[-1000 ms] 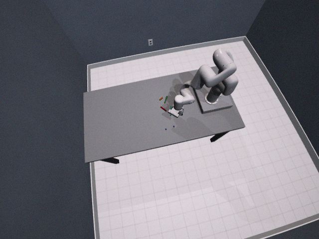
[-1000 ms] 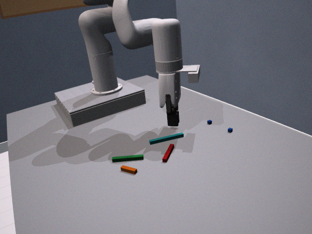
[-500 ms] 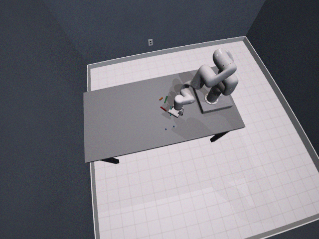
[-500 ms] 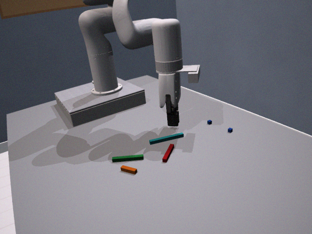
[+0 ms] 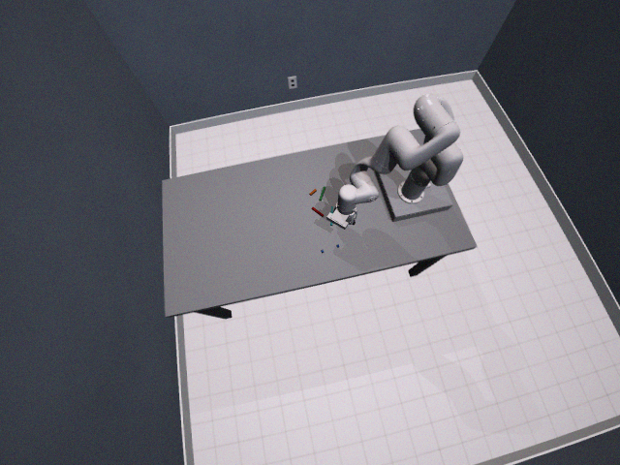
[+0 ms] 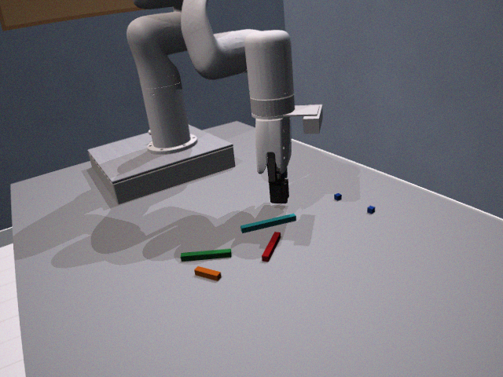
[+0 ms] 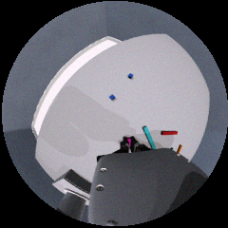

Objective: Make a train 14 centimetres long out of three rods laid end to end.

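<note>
Right now the magenta rod is 2 cm below my hand. Also, from my hand: green rod 20 cm to the right, 3 cm below, 2 cm ahead; then red rod 11 cm to the right, 8 cm ahead, 3 cm below; then turquoise rod 6 cm to the right, 3 cm below, 3 cm ahead.
</note>
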